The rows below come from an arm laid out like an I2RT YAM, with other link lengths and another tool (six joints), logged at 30 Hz.
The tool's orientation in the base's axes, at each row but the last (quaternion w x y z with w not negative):
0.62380, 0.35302, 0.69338, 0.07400
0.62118, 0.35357, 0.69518, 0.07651
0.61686, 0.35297, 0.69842, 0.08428
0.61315, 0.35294, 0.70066, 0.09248
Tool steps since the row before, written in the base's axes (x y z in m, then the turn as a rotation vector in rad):
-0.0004, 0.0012, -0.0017, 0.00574, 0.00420, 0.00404
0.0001, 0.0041, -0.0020, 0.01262, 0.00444, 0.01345
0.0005, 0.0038, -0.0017, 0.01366, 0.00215, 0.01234
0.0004, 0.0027, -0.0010, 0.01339, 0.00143, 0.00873
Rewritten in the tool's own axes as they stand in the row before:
0.0021, -0.0002, -0.0004, -0.00068, 0.00758, 0.00299
0.0040, 0.0020, -0.0008, -0.00801, 0.01562, 0.00719
0.0036, 0.0021, -0.0004, -0.00848, 0.01372, 0.00913
0.0024, 0.0016, -0.0002, -0.00605, 0.01106, 0.00993

